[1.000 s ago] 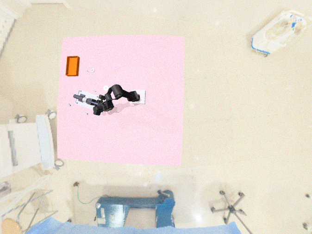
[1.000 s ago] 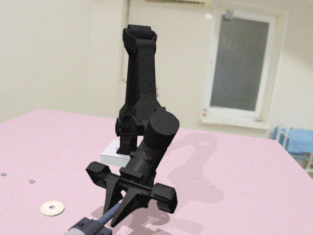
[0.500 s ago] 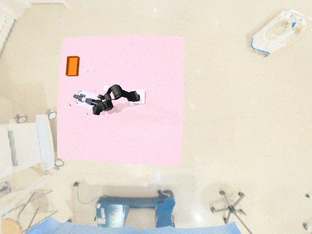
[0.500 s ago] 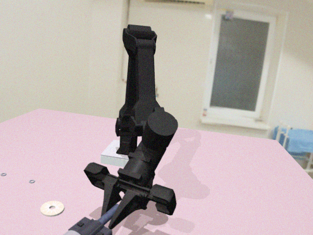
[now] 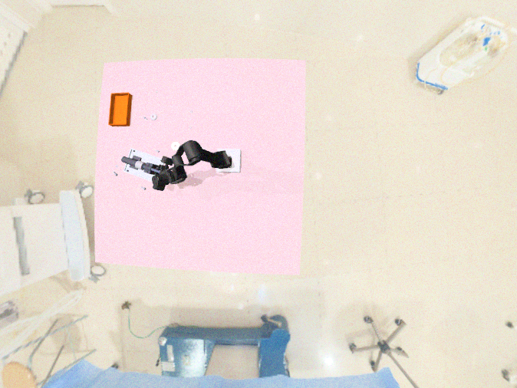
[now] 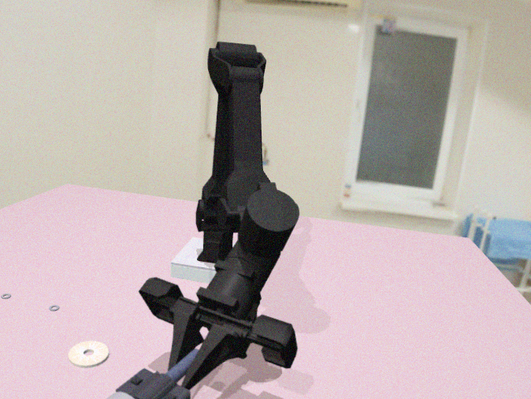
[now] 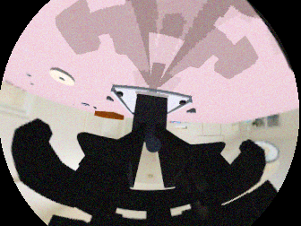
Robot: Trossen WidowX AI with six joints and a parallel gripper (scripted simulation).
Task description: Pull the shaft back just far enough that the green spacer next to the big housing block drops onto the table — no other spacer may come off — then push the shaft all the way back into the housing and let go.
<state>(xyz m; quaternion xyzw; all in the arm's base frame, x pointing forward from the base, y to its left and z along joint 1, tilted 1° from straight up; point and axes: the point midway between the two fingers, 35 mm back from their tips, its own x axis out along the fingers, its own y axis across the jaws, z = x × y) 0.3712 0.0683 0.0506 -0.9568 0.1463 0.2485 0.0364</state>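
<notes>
My gripper tip is 80 mm short of the green spacer, 20 mm to the left of it and 50 mm above it. Round my gripper tip: orange bin 280 mm ahead, 380 mm to the right, 50 mm below; shaft 30 mm ahead, 10 mm to the right, 20 mm above.
</notes>
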